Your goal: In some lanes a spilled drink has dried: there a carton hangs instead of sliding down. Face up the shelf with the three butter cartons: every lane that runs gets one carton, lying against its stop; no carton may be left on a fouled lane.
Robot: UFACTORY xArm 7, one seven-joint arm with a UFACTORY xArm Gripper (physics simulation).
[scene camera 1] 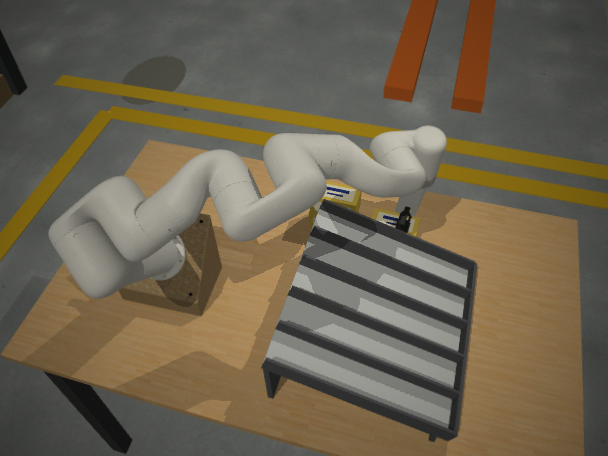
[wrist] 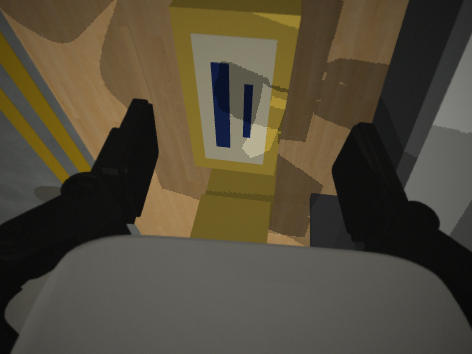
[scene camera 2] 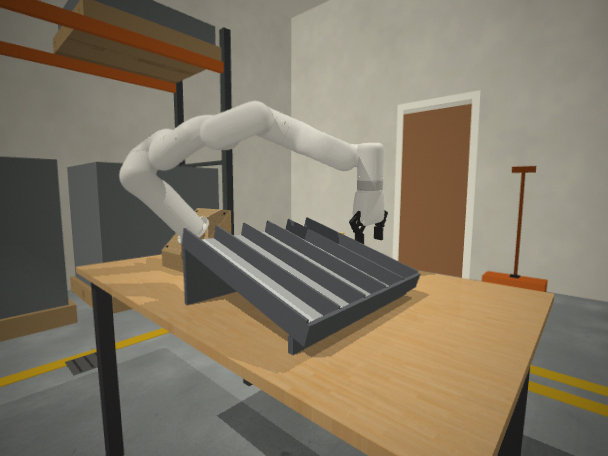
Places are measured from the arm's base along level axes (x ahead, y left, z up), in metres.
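Pixels of known places: gripper, fingertip midpoint: [scene camera 1: 407, 215] [wrist: 250, 136] [scene camera 2: 369, 242]; arm's base, link origin: [scene camera 1: 160, 253] [scene camera 2: 194, 231].
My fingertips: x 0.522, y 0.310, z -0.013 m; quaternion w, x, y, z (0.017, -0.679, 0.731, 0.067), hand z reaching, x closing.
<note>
Ahead of a thing's pixels: the offset from my fingertips to its top centre. Level surfaces: height alone.
One yellow butter carton @(dx -0.029, dy +0.015, dz -0.050 m) [scene camera 1: 387, 220] [wrist: 240, 90] lies label up behind the shelf. To its left in scene camera 1, another carton @(dx -0.189, dy +0.009, dz +0.014 m) [scene camera 1: 342, 192] [wrist: 232, 215] stands higher, apparently stacked on a third @(dx -0.192, dy +0.008, dz -0.050 m) [scene camera 1: 312, 218]. My gripper [scene camera 1: 406, 220] [scene camera 2: 370, 239] [wrist: 250, 136] is open and empty, pointing down above the first carton, which shows between and beyond its fingers in the wrist view. The sloping grey shelf [scene camera 1: 360, 400] [scene camera 2: 250, 285] [wrist: 425, 65] has several lanes, with no carton visible on them in scene camera 1. I cannot tell which lanes are fouled.
The shelf's raised side rail stands close beside the cartons and right of the gripper in the wrist view. A wooden base block [scene camera 1: 210, 272] carries the arm on the table @(dz -0.115 m) [scene camera 1: 530, 320] [scene camera 2: 430, 350]. The shelf's low end has a raised stop rail.
</note>
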